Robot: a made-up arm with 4 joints.
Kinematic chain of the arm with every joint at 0, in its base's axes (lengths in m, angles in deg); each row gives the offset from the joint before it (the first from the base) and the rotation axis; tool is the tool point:
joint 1: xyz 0 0 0.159 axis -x
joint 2: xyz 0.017 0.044 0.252 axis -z
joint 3: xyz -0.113 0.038 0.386 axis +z
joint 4: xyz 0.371 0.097 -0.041 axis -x
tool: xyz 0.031 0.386 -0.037
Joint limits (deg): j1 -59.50..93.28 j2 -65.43..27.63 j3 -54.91..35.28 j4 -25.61..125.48
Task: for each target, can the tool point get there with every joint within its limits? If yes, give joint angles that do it. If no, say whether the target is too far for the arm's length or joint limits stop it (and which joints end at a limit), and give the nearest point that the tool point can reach.
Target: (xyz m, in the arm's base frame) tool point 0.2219 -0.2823 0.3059
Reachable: yes | joints -22.62 -19.44 -47.65 109.03
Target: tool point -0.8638 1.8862 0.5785
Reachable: no: too far | nearest point -0.3830 0.8953 0.3581 | short by 1.123 m
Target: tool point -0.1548 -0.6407 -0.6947
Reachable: no: joint limits stop it (at a limit: joint 1, joint 3, joint 4) | nearest point -0.0416 -0.4310 0.0265 | short by 0.760 m
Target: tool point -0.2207 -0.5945 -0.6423
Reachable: no: joint limits stop it (at a limit: joint 1, joint 3, joint 4) | nearest point -0.0683 -0.4284 0.0309 | short by 0.710 m
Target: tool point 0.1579 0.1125 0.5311
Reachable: yes | joints -39.50 -34.10 12.61 94.87
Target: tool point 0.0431 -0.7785 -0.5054
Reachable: no: joint limits stop it (at a limit: joint 1, joint 3, joint 4) | nearest point 0.0268 -0.4333 0.0227 | short by 0.631 m
